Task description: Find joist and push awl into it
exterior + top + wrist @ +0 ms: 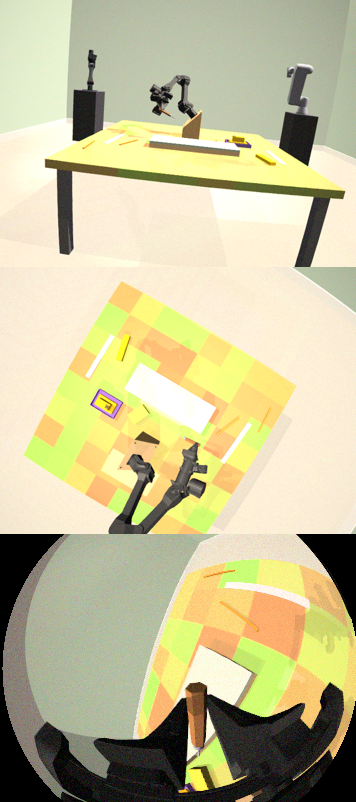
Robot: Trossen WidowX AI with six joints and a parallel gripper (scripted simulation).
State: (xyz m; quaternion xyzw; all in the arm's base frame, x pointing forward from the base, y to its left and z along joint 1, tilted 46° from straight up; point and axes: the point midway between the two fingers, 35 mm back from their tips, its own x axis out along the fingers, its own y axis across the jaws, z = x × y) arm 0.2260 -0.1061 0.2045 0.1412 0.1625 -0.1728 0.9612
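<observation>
The awl lies 50 mm to the left of my gripper tip, 20 mm below it and 20 mm behind it. Round my gripper tip: purple tray 540 mm to the left, 180 mm below, 120 mm behind; yellow bar 640 mm to the left, 220 mm ahead, 190 mm below; stud finder 530 mm to the left, 150 mm below, 130 mm behind.
</observation>
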